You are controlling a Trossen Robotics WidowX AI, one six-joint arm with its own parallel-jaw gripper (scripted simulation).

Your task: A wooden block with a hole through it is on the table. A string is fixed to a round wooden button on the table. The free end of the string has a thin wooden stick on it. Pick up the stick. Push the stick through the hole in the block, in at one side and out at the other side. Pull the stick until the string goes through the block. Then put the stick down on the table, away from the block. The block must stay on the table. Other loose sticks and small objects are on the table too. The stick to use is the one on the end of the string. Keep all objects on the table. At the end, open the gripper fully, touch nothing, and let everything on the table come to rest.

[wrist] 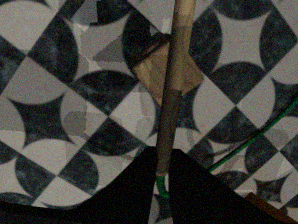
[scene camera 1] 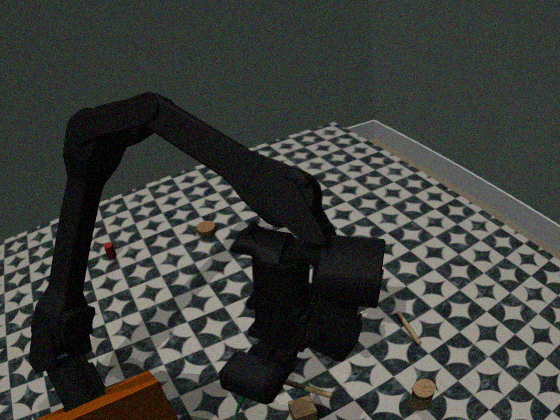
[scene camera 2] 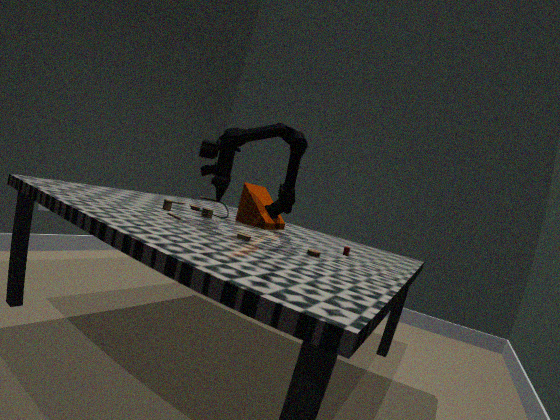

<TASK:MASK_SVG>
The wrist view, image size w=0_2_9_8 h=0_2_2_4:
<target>my gripper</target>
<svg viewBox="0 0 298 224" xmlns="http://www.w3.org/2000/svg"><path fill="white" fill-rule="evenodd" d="M172 149L168 184L173 224L285 224L285 222L278 221L277 218L269 216L269 213L262 212L262 209L259 209L258 206L239 196L237 192L223 184L223 181L218 180L217 177L208 172L208 169L190 159L181 149ZM156 147L146 147L112 183L106 185L104 189L98 190L89 200L81 202L80 206L74 209L48 209L45 206L28 206L0 201L0 224L148 224L154 177L156 177L157 169Z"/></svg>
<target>tan wooden block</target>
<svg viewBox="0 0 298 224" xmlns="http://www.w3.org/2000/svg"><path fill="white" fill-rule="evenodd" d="M190 53L188 55L188 63L186 63L181 96L205 80L204 75L202 75L197 64L194 63ZM169 34L158 37L157 40L154 40L152 44L142 49L140 53L137 53L130 60L133 75L137 76L137 79L141 81L146 91L152 95L160 107L162 89L164 89L166 61L168 61Z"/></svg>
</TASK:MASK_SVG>
